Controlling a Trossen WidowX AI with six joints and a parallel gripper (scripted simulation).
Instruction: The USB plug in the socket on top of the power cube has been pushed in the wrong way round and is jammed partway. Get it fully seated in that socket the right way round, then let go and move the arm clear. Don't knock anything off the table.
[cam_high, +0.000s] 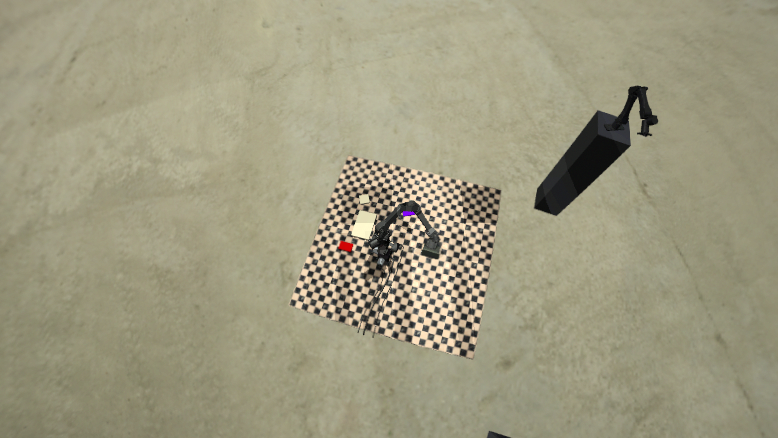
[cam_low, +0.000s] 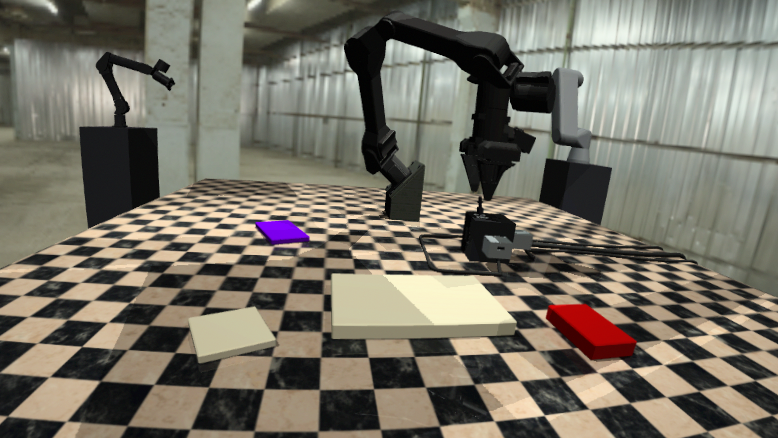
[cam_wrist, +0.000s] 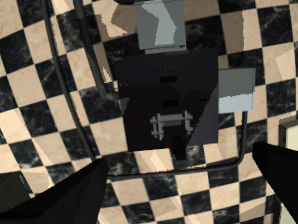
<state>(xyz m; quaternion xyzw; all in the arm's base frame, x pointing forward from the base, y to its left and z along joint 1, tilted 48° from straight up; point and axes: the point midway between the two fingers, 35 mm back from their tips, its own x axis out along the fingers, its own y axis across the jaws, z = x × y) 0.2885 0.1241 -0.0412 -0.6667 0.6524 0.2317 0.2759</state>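
My gripper tip is now 2 cm above the usb plug. Also, from my gripper tip: large cream slab 23 cm ahead, 14 cm to the right, 11 cm below; then red block 29 cm ahead, 10 cm below, 6 cm to the left; then purple tile 37 cm to the right, 11 cm below, 6 cm behind.
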